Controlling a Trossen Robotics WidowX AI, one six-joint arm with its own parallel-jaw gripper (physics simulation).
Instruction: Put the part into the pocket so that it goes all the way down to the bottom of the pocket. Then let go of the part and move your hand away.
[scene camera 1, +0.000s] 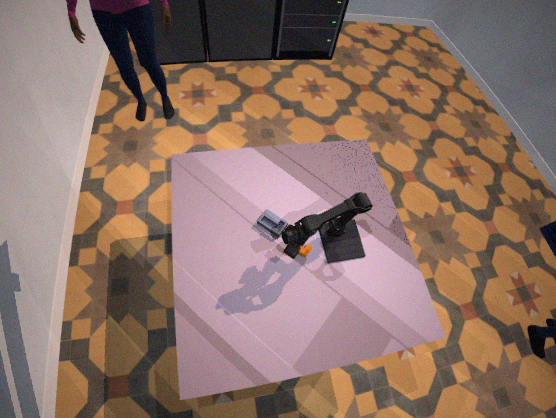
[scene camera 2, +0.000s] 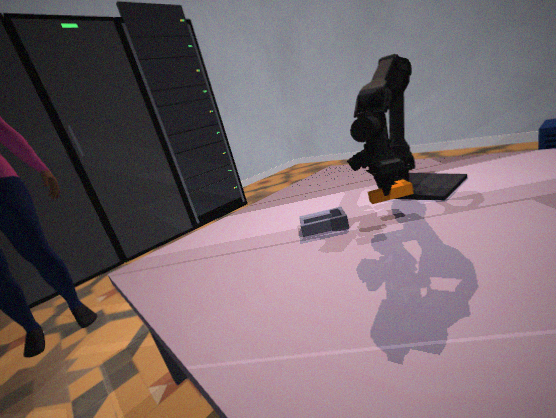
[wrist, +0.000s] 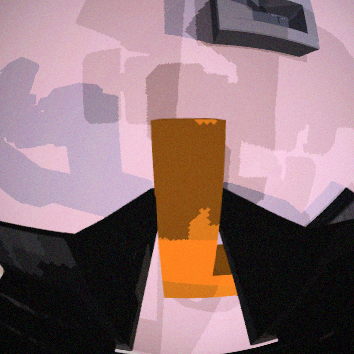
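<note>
The orange part is an elongated block with a short side piece near one end. My gripper is shut on it, with one black finger on each side. The part hangs roughly level, raised above the pink table top. The grey block with the pocket stands on the table, apart from the part, at the upper right in the wrist view. The pocket's opening faces up and no part sits in it. The pocket's floor is partly in shadow.
The arm's black base plate lies on the pink table top, to the right of the gripper in both scene views. The arm's shadow falls across the table. Dark cabinets and a person stand beyond the table.
</note>
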